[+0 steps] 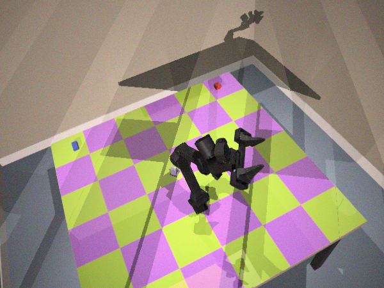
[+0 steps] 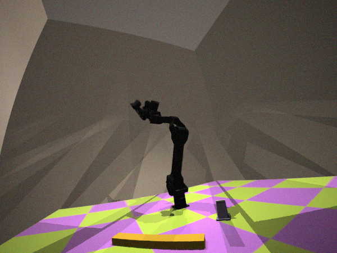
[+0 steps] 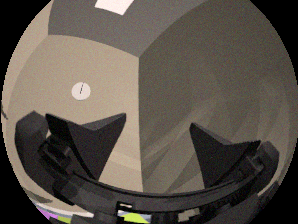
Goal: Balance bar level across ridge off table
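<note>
Right now my gripper tip is 650 mm above the orange bar, 520 mm short of it and 60 mm to the left of it. Round my gripper tip: small blue block: 1010 mm ahead, 650 mm below, 640 mm to the left; small red cube: 1010 mm ahead, 650 mm below, 360 mm to the right.
</note>
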